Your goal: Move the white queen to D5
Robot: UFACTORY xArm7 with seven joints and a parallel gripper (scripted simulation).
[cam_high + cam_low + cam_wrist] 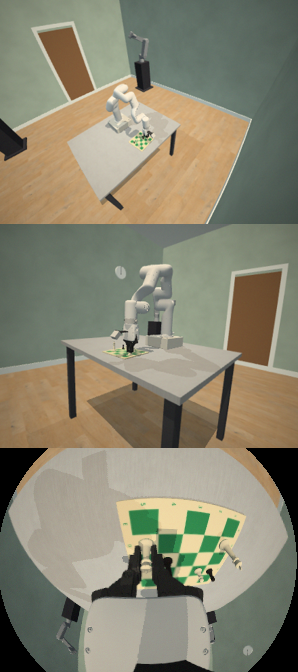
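The white chess piece is 1 cm below my hand. Also, from my hand: chessboard: 3 cm behind, 8 cm to the right, 4 cm below; then black piece: 6 cm behind, 16 cm to the right, 3 cm below.
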